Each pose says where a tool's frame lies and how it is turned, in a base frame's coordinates. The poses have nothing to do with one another.
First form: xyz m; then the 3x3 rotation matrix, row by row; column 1 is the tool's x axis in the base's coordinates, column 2 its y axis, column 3 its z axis. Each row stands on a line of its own.
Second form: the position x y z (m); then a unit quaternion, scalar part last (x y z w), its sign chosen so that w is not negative. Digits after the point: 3 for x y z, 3 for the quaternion.
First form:
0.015 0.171 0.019
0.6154 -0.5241 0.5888
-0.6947 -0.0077 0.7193
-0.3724 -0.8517 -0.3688
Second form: 0.015 0.171 0.019 -0.706 0.432 -0.077 0.557
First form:
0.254 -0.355 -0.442
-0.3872 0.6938 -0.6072
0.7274 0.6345 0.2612
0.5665 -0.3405 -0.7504
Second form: 0.254 -0.355 -0.442 -0.427 -0.832 0.024 0.352
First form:
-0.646 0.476 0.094
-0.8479 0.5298 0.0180
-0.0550 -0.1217 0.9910
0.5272 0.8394 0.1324
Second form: -0.646 0.476 0.094 -0.188 -0.631 -0.725 0.202
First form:
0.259 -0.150 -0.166
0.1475 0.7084 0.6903
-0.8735 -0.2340 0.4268
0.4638 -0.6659 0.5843
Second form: 0.259 -0.150 -0.166 -0.446 0.093 -0.646 0.612
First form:
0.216 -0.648 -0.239
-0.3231 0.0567 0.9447
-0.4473 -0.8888 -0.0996
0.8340 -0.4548 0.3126
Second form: 0.216 -0.648 -0.239 -0.560 0.174 -0.794 0.159
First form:
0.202 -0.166 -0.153
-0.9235 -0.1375 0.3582
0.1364 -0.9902 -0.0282
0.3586 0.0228 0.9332
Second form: 0.202 -0.166 -0.153 0.183 -0.001 0.981 0.070
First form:
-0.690 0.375 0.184
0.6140 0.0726 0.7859
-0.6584 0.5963 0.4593
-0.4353 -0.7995 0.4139
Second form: -0.690 0.375 0.184 -0.389 0.377 -0.226 0.810
